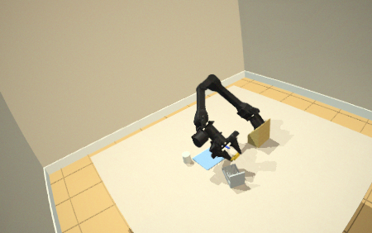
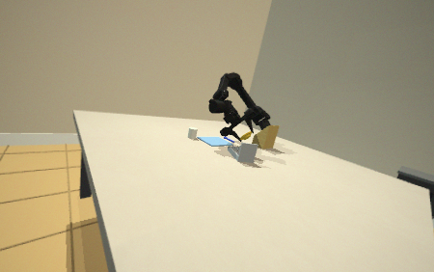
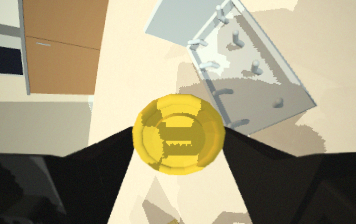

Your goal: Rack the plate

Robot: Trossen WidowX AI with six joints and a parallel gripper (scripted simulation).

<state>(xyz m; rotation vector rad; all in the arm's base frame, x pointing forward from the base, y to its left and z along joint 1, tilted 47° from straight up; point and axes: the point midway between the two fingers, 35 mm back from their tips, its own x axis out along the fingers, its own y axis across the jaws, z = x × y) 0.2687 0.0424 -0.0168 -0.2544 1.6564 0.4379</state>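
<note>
Right now my gripper tip is 50 mm short of the dish rack, 20 mm to the right of it and 50 mm above it. The rest, counted from my gripper tip: light blue mat: 40 mm ahead, 170 mm to the right, 70 mm below; then blue spoon: 80 mm behind, 200 mm to the right, 70 mm below; then yellow plate: 10 mm to the right.
</note>
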